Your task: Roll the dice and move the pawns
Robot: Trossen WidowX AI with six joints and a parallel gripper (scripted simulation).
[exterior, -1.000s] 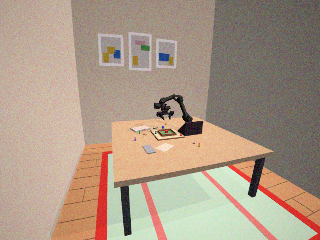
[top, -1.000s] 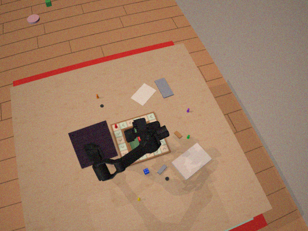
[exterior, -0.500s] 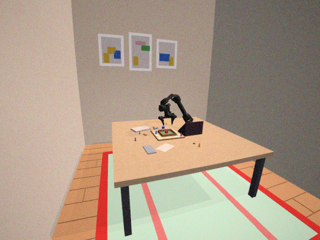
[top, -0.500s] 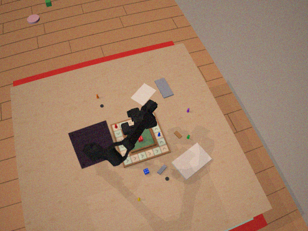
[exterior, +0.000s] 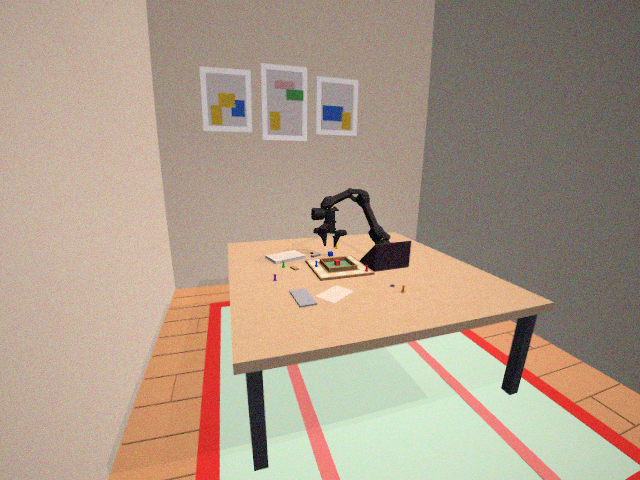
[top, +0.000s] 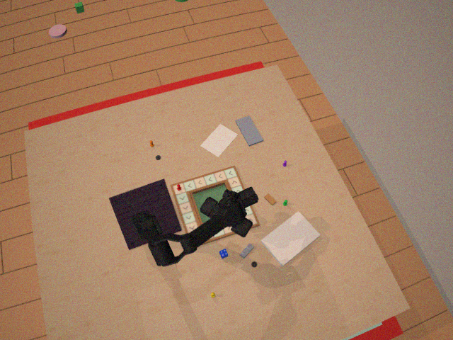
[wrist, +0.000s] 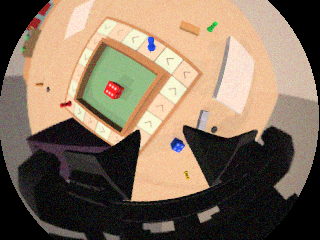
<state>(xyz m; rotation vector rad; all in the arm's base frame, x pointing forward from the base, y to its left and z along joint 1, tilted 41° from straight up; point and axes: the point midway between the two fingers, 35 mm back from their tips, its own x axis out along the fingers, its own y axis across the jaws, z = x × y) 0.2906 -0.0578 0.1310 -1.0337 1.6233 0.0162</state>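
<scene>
Now: gripper tip 24 cm to the right of the red pawn, 11 cm past it and 6 cm above it. From my gripper tip the other things lie so: small grey block (10 cm to the right, 8 cm below, 5 cm ahead); then blue pawn (11 cm ahead, 10 cm to the left, 6 cm below); then green tray (12 cm to the left, 8 cm below).
</scene>
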